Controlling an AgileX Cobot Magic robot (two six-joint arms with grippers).
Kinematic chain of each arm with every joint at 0, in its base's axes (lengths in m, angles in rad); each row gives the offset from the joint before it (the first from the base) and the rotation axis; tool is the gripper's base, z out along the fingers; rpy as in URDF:
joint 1: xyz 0 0 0.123 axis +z
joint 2: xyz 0 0 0 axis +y
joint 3: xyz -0.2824 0 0.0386 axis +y
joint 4: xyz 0.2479 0 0.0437 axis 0.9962 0 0.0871
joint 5: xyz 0 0 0 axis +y
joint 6: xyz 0.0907 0 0.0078 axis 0.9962 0 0.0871
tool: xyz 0 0 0 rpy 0 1.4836 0
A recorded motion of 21 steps. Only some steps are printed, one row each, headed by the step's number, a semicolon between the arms.
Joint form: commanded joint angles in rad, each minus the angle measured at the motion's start. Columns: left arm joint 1, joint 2, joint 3, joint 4, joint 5, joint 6; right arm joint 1, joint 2, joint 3, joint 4, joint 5, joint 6.
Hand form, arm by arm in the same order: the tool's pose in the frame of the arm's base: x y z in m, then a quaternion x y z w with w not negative. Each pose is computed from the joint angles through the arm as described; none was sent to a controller.
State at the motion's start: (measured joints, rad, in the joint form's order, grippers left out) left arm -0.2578 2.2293 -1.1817 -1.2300 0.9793 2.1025; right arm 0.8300 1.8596 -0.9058 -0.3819 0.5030 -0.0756
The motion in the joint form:
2: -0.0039 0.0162 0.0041 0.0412 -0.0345 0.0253; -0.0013 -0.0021 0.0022 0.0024 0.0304 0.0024
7: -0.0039 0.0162 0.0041 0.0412 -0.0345 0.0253; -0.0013 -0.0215 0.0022 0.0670 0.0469 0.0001
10: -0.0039 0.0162 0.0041 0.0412 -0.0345 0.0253; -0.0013 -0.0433 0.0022 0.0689 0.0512 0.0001
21: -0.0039 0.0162 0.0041 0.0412 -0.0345 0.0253; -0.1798 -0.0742 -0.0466 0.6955 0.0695 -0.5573
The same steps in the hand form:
2: 0.3407 -0.1622 0.0637 0.61050 0.67435 -0.34892 0.22537; 0.2247 0.2197 0.1184 -0.56473 0.81370 -0.07081 0.11816
7: 0.3407 -0.1622 0.0637 0.61050 0.67435 -0.34892 0.22537; 0.2215 0.2197 0.1236 -0.54324 0.82998 -0.05521 0.11390
10: 0.3407 -0.1622 0.0637 0.61050 0.67435 -0.34892 0.22537; 0.2212 0.2193 0.1303 -0.54118 0.83027 -0.05303 0.12231
21: 0.3407 -0.1622 0.0637 0.61050 0.67435 -0.34892 0.22537; 0.2464 0.2066 0.1503 -0.49060 0.85659 0.10152 0.12349

